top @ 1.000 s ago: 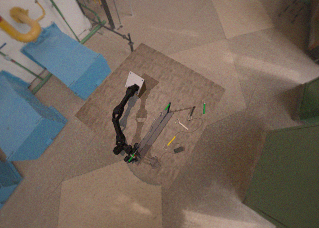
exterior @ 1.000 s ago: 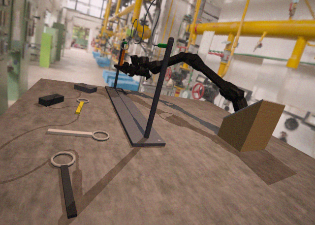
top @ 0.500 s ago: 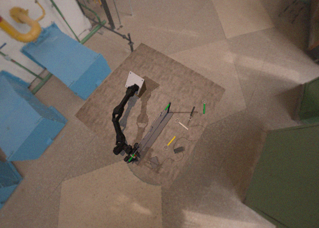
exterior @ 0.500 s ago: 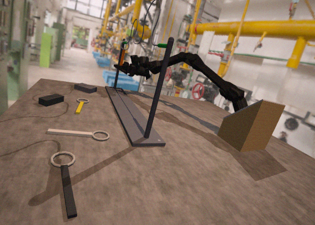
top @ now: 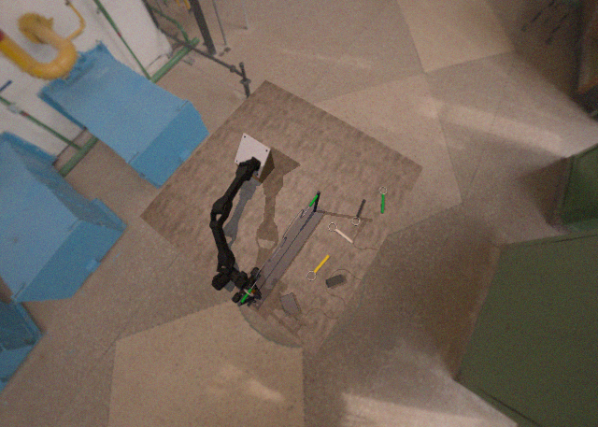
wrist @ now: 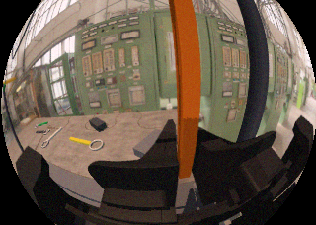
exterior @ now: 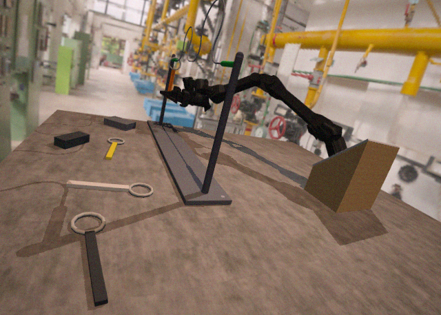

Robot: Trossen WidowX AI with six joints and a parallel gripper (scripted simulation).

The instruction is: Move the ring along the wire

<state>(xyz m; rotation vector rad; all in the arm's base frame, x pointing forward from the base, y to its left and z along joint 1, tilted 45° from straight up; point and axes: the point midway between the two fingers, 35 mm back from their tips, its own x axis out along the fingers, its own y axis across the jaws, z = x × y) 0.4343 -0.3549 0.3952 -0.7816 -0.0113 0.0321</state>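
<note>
The orange-handled ring is 80 mm above my gripper tip and 40 mm behind it. Round my gripper tip: yellow-handled ring (260 mm to the left, 150 mm below, 150 mm ahead); then dark-handled ring (670 mm to the left, 170 mm ahead, 150 mm below); then cream-handled ring (510 mm to the left, 150 mm below, 130 mm ahead).
</note>
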